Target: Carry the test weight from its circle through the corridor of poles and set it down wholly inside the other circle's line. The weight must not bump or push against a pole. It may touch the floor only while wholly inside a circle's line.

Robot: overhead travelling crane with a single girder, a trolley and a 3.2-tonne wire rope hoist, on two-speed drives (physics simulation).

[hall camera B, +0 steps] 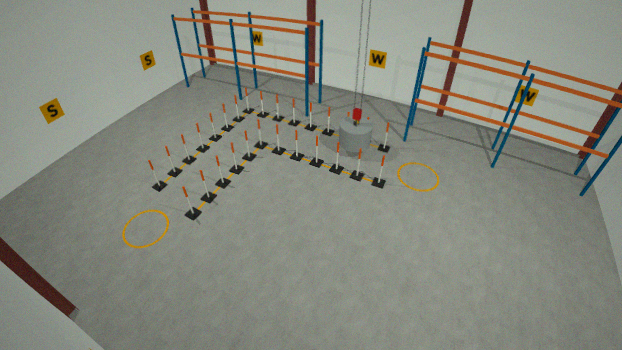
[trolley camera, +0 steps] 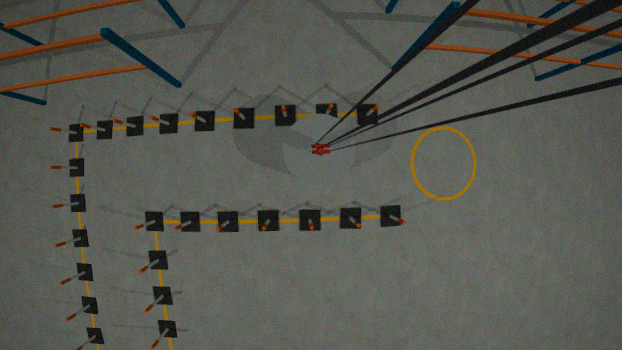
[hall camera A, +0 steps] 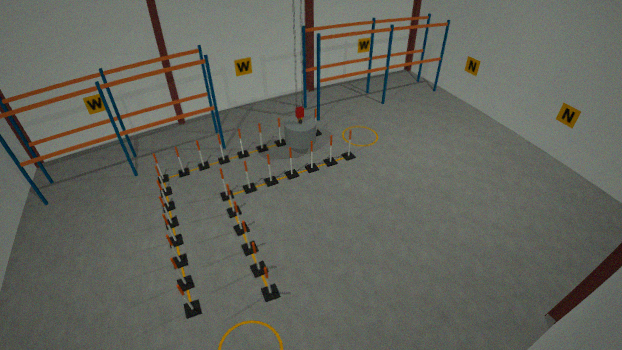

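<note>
The grey round test weight [hall camera A: 300,138] [hall camera B: 355,138] [trolley camera: 320,167] hangs upright from the red hook block [hall camera A: 300,112] [hall camera B: 357,114] [trolley camera: 320,149], which is shut on it. It is above the floor between the two pole rows, near the corridor's end beside one yellow circle [hall camera A: 378,136] [hall camera B: 439,178] [trolley camera: 412,163]. In the trolley view it lies closer to the wall-side row [trolley camera: 285,115] and covers part of one pole base. The inner row [trolley camera: 310,220] stands apart from it. The other circle [hall camera A: 251,321] [hall camera B: 145,247] lies beyond the corridor's far end. Gaps to the wall-side poles are hard to judge.
One blue and orange rack [hall camera A: 117,129] [hall camera B: 306,70] [trolley camera: 142,58] stands behind the corridor's corner. Another rack [hall camera A: 318,77] [hall camera B: 512,120] stands along the same wall, near the corridor's end by the weight. The corridor bends once at a right angle.
</note>
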